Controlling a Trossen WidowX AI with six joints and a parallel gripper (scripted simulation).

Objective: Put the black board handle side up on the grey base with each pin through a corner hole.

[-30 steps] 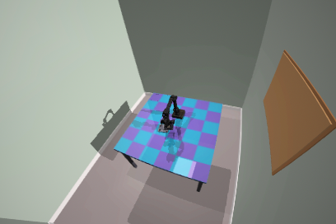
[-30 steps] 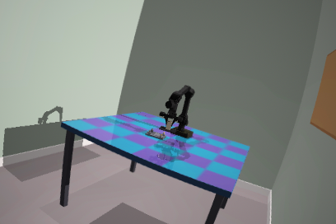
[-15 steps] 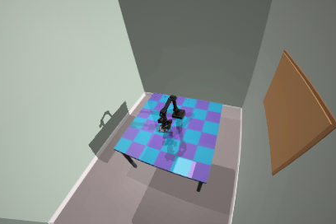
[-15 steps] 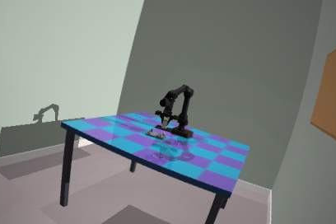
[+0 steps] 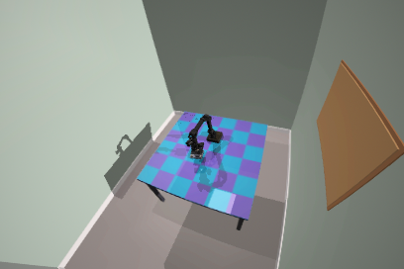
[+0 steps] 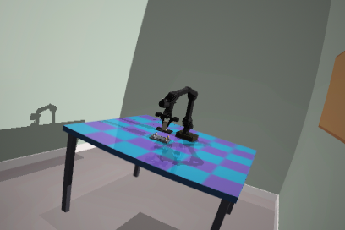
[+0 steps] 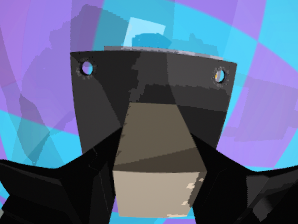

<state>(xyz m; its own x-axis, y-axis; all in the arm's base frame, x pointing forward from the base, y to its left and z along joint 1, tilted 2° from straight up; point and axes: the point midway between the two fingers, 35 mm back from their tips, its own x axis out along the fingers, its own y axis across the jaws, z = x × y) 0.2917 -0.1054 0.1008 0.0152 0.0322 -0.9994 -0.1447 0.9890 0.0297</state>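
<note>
Right now my gripper tip is 100 mm above the grey base, 20 mm to the left of it and 10 mm past it. Round my gripper tip: flat black board 10 mm below.
</note>
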